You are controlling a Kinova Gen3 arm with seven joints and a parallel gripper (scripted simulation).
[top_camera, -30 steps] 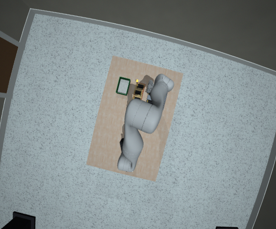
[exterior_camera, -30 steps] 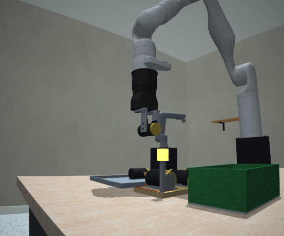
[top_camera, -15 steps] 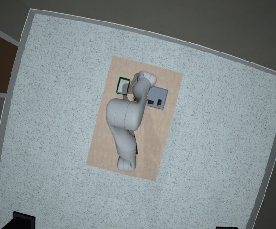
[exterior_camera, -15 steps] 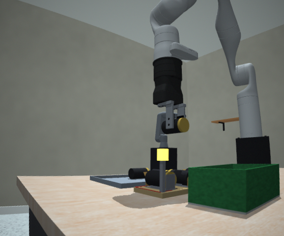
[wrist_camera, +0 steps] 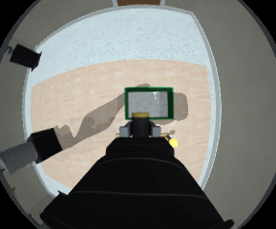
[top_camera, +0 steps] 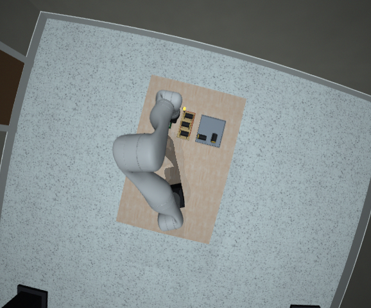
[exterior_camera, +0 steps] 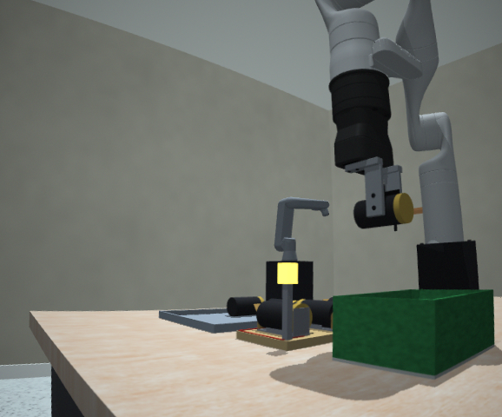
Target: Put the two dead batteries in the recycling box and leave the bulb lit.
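My gripper is now 140 mm above the green recycling box, 50 mm to the right of it and 30 mm short of it. Also, from my hand: grey tray: 280 mm to the right, 160 mm below, 20 mm behind.
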